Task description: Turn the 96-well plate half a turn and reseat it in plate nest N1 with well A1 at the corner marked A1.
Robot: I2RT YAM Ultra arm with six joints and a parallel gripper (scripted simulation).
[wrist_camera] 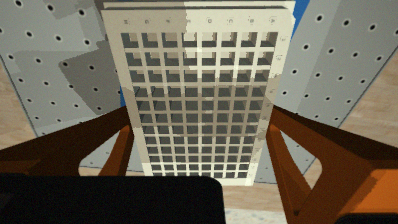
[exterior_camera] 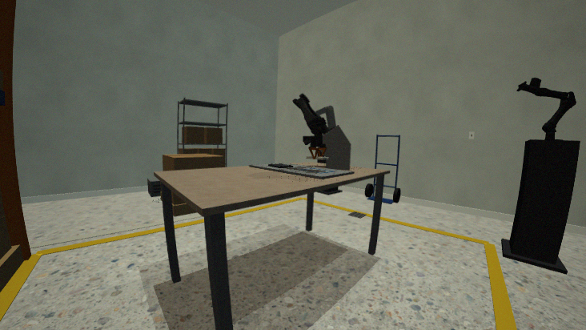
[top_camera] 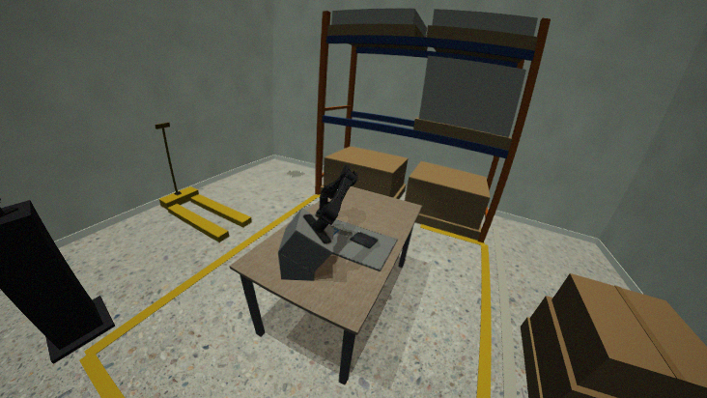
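Right now my hand is right at the cream 96-well plate. Round my hand: dark plate nest N1: 80 mm ahead, 300 mm to the right, 80 mm below; A1 label: 130 mm ahead, 230 mm to the right, 80 mm below.
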